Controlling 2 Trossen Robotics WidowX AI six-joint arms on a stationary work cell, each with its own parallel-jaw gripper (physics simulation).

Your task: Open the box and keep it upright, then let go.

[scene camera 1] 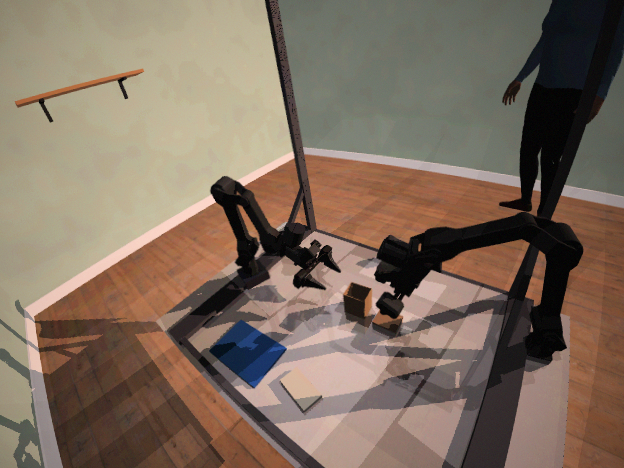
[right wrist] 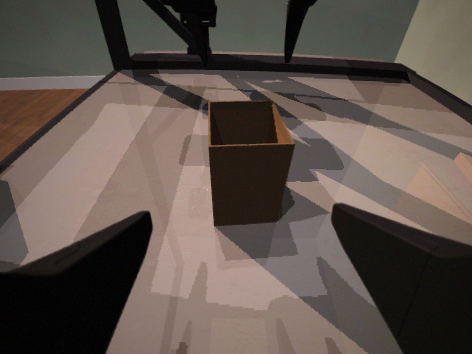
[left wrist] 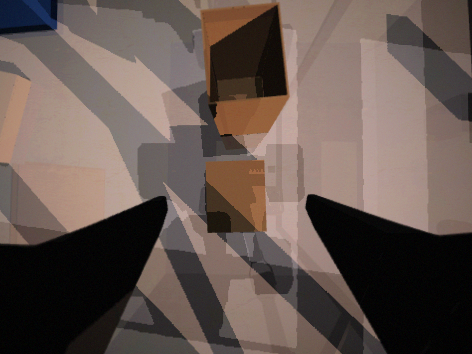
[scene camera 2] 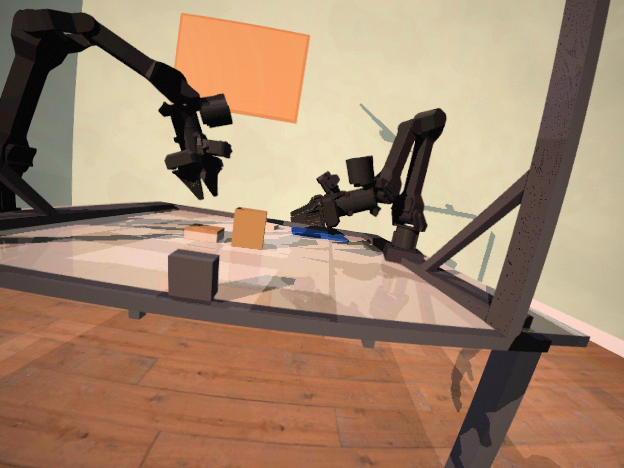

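Seen in the pictures: left gripper, fingertip midpoint: (right wrist: 246,64) (left wrist: 238,201) (scene camera 2: 209,198); right gripper, fingertip midpoint: (scene camera 1: 333,280) (right wrist: 242,216) (scene camera 2: 290,216); left arm's base at its link origin: (scene camera 1: 538,348); right arm's base at its link origin: (scene camera 1: 251,270) (scene camera 2: 403,248).
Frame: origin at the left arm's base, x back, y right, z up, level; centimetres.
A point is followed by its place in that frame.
The brown box (scene camera 1: 357,302) {x -52.4, y -4.9, z 5.5 cm} (scene camera 2: 248,229) {x -53.3, y 1.1, z 2.5 cm} (left wrist: 245,116) {x -49.9, y -2.2, z 3.9 cm} (right wrist: 250,185) {x -57.1, y -1.7, z 3.1 cm} stands upright on the table with its top open. Its lid (scene camera 1: 387,321) {x -42.7, y -5.2, z 0.8 cm} (scene camera 2: 203,233) {x -43.0, y -1.1, z -0.1 cm} (left wrist: 236,180) {x -44.4, y -4.0, z 0.8 cm} lies flat on the table beside it, apart from the box. My left gripper (scene camera 2: 208,195) {x -43.0, y -4.0, z 8.1 cm} (left wrist: 238,201) {x -43.0, y -4.0, z 8.1 cm} is open and empty, pointing down above the lid; its fingertips are hidden in scene camera 1. My right gripper (scene camera 1: 332,279) {x -62.7, y 0.1, z 6.7 cm} (scene camera 2: 292,217) {x -62.7, y 0.1, z 6.7 cm} (right wrist: 242,216) {x -62.7, y 0.1, z 6.7 cm} is open and empty, facing the box from the side, with a gap between its fingertips and the box.
A blue panel (scene camera 1: 246,352) {x -78.6, y -31.1, z -1.2 cm} (scene camera 2: 320,234) {x -79.2, y -26.8, z -1.2 cm} (left wrist: 25,15) {x -69.8, y -27.4, z -1.2 cm} and a cream block (scene camera 1: 301,390) {x -56.9, y -33.9, z -0.5 cm} (left wrist: 12,120) {x -56.4, y -30.6, z -1.2 cm} lie on the table. A dark grey block (scene camera 2: 191,276) {x -48.2, y 28.8, z 1.4 cm} stands at the table's near edge in scene camera 2. Frame posts (scene camera 1: 289,90) {x -89.5, y 33.8, z 61.2 cm} (scene camera 2: 554,151) {x -89.4, y 34.7, z 23.3 cm} rise at the corners.
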